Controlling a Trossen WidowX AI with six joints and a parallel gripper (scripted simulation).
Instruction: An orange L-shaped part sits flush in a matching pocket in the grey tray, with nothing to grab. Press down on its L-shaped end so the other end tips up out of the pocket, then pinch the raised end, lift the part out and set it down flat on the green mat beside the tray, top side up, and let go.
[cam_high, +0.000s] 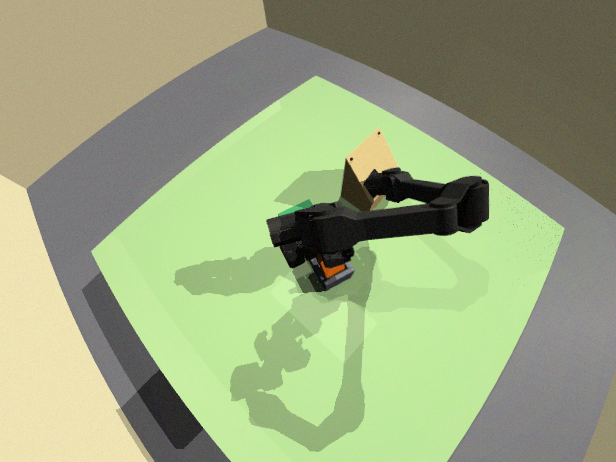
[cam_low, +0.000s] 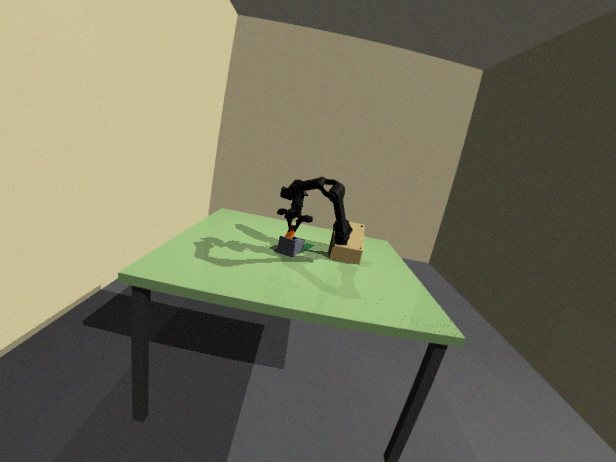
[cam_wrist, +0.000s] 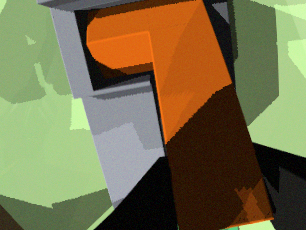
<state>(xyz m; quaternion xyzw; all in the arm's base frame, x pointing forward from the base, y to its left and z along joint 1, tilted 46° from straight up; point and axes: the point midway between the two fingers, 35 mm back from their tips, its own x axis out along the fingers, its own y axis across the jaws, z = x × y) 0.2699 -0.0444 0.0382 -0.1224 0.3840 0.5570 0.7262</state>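
Right now my gripper tip is 13 cm above the dark green mat, 12 cm to the left of it and 7 cm past it. Round my gripper tip: orange L-shaped part 4 cm to the left, 3 cm below.
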